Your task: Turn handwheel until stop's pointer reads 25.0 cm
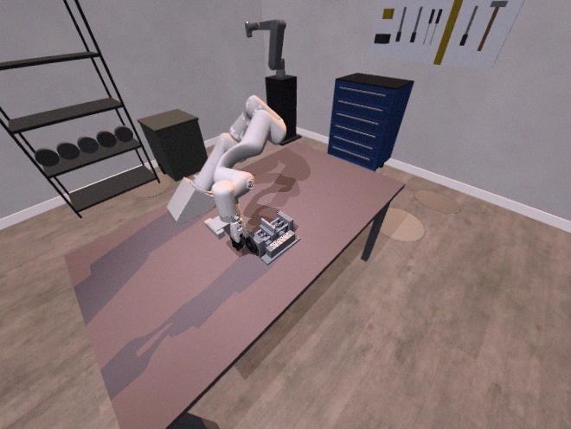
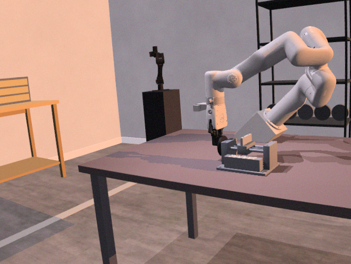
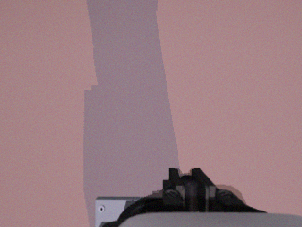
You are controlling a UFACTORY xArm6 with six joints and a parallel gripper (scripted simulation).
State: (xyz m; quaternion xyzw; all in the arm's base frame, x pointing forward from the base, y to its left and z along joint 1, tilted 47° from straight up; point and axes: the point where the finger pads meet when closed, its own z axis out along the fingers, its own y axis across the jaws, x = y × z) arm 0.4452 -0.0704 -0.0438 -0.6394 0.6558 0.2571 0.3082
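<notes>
Now: the sliding stop block 14 cm to the left of my hand and 4 cm ahead of it. The rest, counted from my hand: black handwheel: 2 cm to the left, 1 cm ahead.
</notes>
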